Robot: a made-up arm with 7 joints. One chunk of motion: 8 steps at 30 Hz.
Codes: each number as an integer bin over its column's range. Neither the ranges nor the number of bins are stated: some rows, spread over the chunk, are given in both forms.
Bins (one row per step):
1: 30 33 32 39 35 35
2: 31 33 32 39 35 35
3: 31 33 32 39 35 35
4: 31 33 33 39 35 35
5: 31 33 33 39 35 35
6: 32 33 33 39 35 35
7: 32 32 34 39 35 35
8: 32 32 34 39 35 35
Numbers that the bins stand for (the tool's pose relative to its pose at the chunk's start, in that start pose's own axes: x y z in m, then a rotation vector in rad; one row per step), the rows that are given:
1: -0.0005 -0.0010 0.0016 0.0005 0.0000 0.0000
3: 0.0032 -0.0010 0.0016 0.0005 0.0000 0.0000
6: 0.0068 -0.0010 0.0048 0.0005 0.0000 0.0000
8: 0.0068 -0.0037 0.0079 0.0005 0.0000 0.0000
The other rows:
2: 0.0032 -0.0010 0.0016 0.0005 0.0000 0.0000
4: 0.0032 -0.0010 0.0048 0.0005 0.0000 0.0000
5: 0.0032 -0.0010 0.0048 0.0005 0.0000 0.0000
7: 0.0068 -0.0037 0.0079 0.0005 0.0000 0.0000

